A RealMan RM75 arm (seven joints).
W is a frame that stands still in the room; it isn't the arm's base.
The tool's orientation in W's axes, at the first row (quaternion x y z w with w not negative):
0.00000 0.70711 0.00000 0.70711
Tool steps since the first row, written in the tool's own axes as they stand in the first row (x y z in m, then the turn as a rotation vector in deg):
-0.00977 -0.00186 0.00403 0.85 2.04 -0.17
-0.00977 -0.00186 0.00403 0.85 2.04 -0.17
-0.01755 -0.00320 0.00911 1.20 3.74 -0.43
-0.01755 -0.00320 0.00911 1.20 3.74 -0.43
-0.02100 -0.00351 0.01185 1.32 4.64 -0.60
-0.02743 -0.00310 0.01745 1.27 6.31 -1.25
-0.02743 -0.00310 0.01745 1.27 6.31 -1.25
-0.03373 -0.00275 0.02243 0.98 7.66 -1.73
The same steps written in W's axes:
0.00403 -0.00186 0.00977 -0.17 2.04 -0.85
0.00403 -0.00186 0.00977 -0.17 2.04 -0.85
0.00911 -0.00320 0.01755 -0.43 3.74 -1.20
0.00911 -0.00320 0.01755 -0.43 3.74 -1.20
0.01185 -0.00351 0.02100 -0.60 4.64 -1.32
0.01745 -0.00310 0.02743 -1.25 6.31 -1.27
0.01745 -0.00310 0.02743 -1.25 6.31 -1.27
0.02243 -0.00275 0.03373 -1.73 7.66 -0.98

